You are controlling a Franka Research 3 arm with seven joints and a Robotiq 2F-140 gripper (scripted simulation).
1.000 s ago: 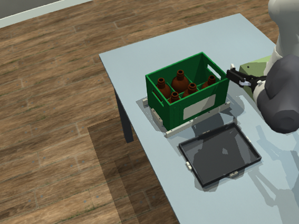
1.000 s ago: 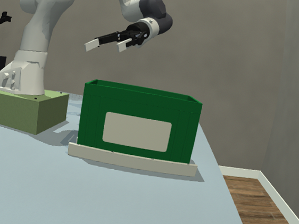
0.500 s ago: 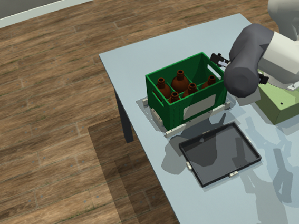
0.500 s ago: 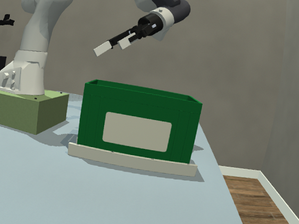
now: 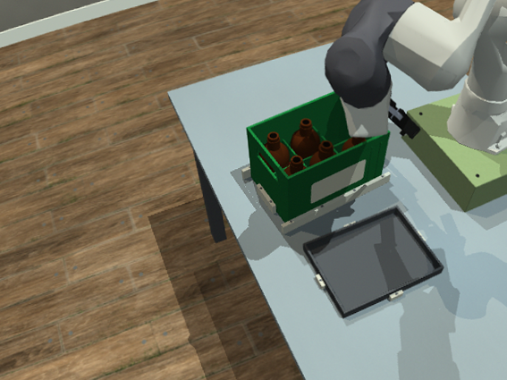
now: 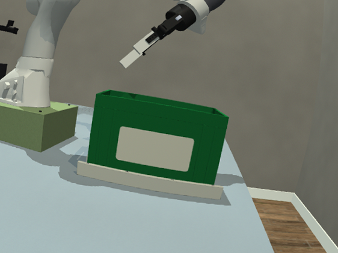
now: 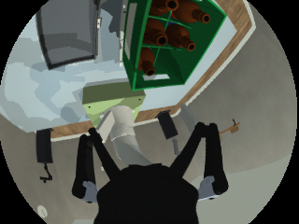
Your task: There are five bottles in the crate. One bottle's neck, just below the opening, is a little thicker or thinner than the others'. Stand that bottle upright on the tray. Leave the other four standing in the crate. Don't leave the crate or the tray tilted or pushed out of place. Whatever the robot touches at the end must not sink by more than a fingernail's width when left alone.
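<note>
Now: the bottle 180 mm below my hand, 120 mm to the right of it and 120 mm ahead of it. Also, from my hand: dark tray 260 mm below, 190 mm to the left, 90 mm ahead; green crate 190 mm below, 110 mm ahead, 80 mm to the right.
</note>
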